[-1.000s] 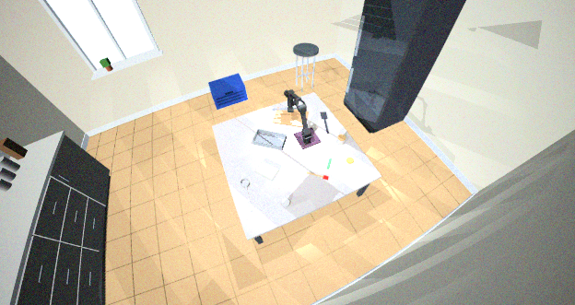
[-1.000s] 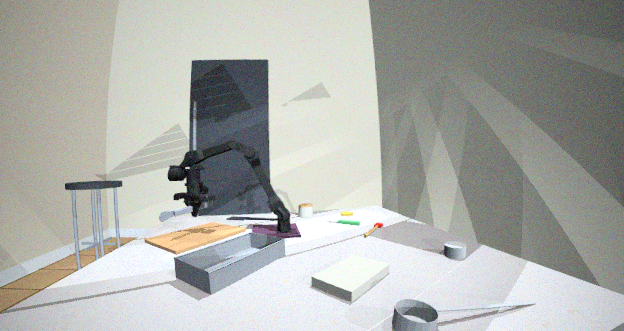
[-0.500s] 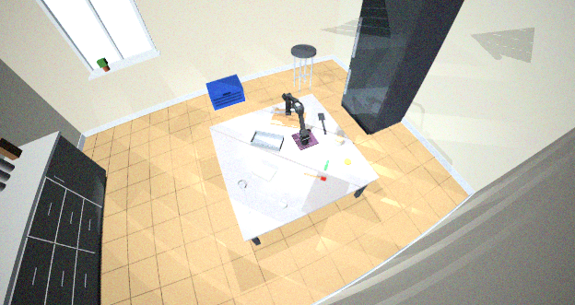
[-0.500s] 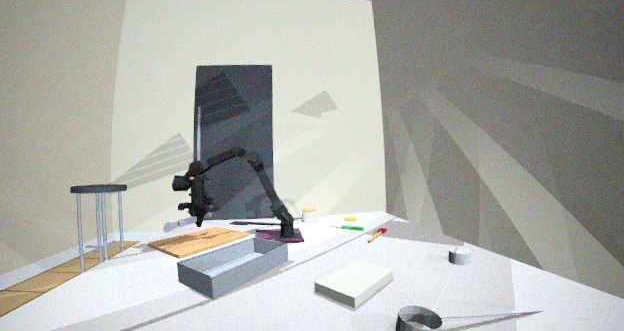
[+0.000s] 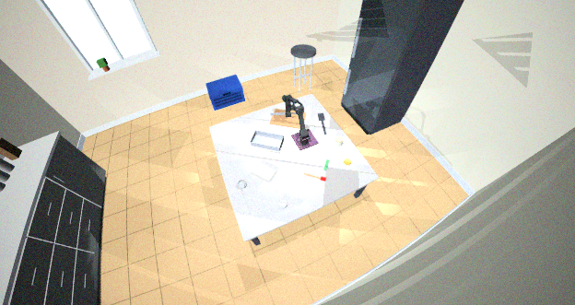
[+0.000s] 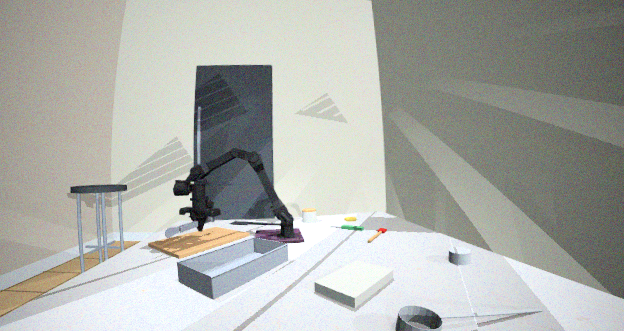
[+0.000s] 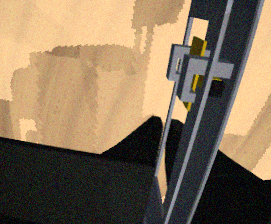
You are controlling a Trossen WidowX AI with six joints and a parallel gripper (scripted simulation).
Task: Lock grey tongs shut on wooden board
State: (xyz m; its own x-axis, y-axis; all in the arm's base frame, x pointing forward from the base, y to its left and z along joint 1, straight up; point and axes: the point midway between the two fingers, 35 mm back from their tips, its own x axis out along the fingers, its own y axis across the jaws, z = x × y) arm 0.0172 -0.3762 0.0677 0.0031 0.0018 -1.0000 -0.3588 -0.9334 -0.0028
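My gripper tip is now 4 cm above the wooden board. The rest, counted from my gripper tip: spatula (33 cm behind, 19 cm to the left, 4 cm below); then yellow piece (3 cm behind, 1 cm to the left, 4 cm above); then grey roasting tin (32 cm ahead, 22 cm to the left, 2 cm below).
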